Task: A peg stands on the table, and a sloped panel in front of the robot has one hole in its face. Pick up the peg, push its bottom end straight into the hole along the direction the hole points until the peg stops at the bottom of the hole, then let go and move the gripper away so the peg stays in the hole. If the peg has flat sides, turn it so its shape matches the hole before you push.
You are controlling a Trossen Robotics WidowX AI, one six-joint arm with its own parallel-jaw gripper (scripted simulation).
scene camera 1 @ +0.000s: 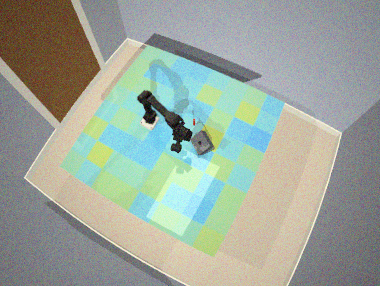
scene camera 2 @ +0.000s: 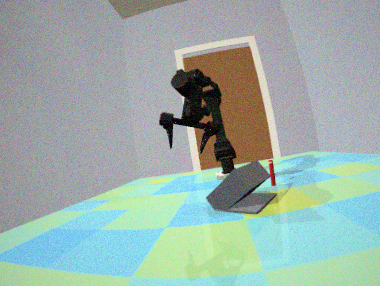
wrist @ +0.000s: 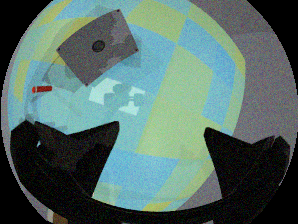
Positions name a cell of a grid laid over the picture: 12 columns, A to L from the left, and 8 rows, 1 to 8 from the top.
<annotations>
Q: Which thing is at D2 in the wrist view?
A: A sloped panel.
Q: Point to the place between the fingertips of the gripper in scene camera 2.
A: F5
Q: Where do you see a sloped panel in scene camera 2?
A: H6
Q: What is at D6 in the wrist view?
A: The gripper.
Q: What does the gripper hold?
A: Nothing.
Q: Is the gripper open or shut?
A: Open.
</annotations>
